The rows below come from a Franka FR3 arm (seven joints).
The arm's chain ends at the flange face. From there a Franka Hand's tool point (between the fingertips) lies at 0.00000 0.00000 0.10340 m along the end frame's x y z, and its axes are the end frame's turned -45 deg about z.
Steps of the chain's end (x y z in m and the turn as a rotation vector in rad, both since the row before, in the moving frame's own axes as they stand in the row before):
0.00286, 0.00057, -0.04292, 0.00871, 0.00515, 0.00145
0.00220, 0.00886, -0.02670, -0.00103, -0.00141, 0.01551
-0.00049, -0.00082, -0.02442, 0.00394, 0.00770, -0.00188
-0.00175, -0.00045, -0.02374, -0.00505, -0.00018, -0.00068
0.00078, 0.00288, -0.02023, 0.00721, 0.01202, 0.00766
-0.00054, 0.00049, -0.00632, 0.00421, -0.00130, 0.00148
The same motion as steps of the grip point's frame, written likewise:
0.00263, 0.00217, -0.04293, 0.00252, 0.00980, 0.00145
-0.00489, 0.00779, -0.02670, 0.00027, -0.00173, 0.01551
0.00108, -0.00065, -0.02442, -0.00266, 0.00823, -0.00188
-0.00130, -0.00120, -0.02374, -0.00344, -0.00370, -0.00068
-0.00008, 0.00295, -0.02024, -0.00340, 0.01360, 0.00766
-0.00052, -0.00044, -0.00632, 0.00390, 0.00206, 0.00148

